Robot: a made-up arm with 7 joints. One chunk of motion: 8 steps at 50 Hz.
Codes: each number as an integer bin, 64 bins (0 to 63) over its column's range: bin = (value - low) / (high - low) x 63, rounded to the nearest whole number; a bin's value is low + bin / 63 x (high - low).
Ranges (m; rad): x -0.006..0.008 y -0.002..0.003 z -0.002..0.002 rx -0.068..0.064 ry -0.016..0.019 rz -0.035..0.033
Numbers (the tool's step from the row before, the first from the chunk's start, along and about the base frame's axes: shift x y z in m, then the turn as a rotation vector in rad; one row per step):
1: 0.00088 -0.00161 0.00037 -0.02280 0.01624 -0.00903
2: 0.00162 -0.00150 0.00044 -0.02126 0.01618 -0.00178
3: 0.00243 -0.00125 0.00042 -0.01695 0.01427 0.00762
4: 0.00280 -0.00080 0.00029 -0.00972 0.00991 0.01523
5: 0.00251 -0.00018 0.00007 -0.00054 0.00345 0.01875
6: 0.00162 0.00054 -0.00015 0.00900 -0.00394 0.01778
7: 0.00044 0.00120 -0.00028 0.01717 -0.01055 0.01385
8: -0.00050 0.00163 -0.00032 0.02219 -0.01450 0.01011
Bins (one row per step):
1: 31 5 37 22 58 24
2: 34 6 38 22 58 31
3: 38 9 38 24 54 39
4: 40 15 36 28 47 47
5: 38 23 33 32 35 50
6: 34 32 29 37 22 49
7: 29 40 27 41 10 45
8: 25 46 26 43 3 42

